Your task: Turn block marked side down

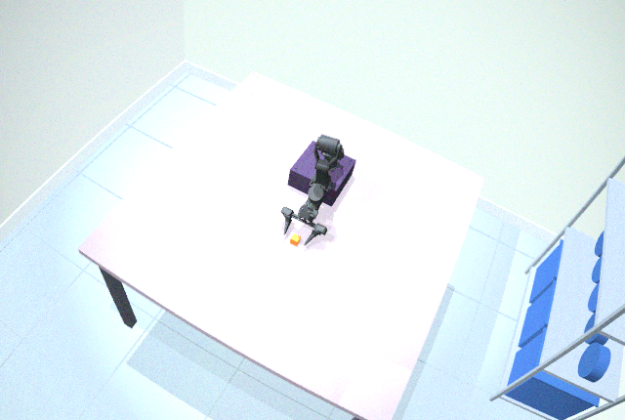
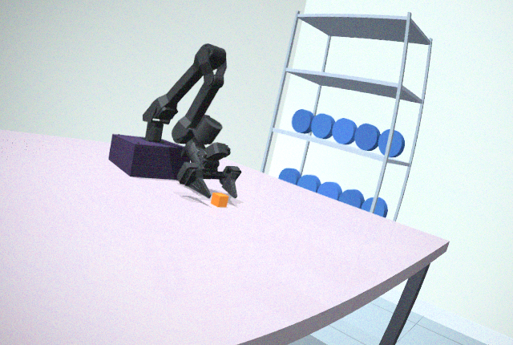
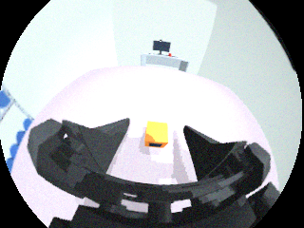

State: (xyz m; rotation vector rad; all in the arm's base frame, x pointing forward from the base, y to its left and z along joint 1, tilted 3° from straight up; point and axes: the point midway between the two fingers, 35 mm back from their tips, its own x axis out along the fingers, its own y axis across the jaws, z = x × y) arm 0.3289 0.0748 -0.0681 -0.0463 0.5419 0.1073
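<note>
Right now the block is 20 mm behind my gripper tip and 10 mm below it.
</note>
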